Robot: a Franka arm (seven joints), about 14 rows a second.
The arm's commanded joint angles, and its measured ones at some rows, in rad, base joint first. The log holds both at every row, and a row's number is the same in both.
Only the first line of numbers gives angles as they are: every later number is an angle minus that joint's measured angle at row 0.
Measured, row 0:
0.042 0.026 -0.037 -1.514 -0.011 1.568 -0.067
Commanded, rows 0 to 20:
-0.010 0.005 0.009 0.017 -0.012 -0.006 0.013
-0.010 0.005 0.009 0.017 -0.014 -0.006 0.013
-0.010 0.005 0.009 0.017 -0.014 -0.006 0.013
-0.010 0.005 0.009 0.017 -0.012 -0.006 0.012
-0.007 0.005 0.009 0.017 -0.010 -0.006 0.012
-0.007 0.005 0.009 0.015 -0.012 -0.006 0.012
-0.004 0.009 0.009 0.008 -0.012 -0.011 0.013
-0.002 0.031 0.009 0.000 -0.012 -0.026 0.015
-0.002 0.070 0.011 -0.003 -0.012 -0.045 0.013
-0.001 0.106 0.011 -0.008 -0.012 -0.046 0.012
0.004 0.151 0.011 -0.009 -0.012 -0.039 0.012
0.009 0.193 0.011 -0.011 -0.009 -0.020 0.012
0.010 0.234 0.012 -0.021 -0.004 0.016 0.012
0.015 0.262 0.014 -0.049 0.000 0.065 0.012
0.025 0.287 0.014 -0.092 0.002 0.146 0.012
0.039 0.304 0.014 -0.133 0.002 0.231 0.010
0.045 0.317 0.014 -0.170 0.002 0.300 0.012
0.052 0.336 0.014 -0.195 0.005 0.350 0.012
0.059 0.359 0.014 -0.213 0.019 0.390 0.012
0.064 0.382 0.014 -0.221 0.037 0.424 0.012
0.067 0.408 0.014 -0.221 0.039 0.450 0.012
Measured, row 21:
0.061 0.384 0.015 -0.207 0.017 0.408 0.001
